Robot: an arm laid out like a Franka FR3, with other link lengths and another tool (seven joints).
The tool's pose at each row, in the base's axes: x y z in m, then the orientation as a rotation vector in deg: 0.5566, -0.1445, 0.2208, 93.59, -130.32, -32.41; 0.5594, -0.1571, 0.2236, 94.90, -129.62, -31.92; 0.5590, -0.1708, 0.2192, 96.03, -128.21, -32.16; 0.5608, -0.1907, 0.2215, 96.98, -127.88, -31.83; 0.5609, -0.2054, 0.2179, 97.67, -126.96, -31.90; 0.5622, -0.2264, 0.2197, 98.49, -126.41, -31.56; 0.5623, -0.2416, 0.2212, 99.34, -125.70, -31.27
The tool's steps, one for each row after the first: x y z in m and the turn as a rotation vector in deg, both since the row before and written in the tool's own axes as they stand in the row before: 0.0111, -0.0046, -0.0056, 0.35, 0.37, -0.96; 0.0132, -0.0054, 0.0021, -0.42, 0.48, -1.13; 0.0186, -0.0054, -0.0055, 0.35, 0.13, -0.65; 0.0141, -0.0053, 0.0012, -0.25, 0.36, -0.70; 0.0199, -0.0050, -0.0048, 0.19, 0.31, -0.63; 0.0147, -0.0027, -0.0032, 0.10, 0.37, -0.70
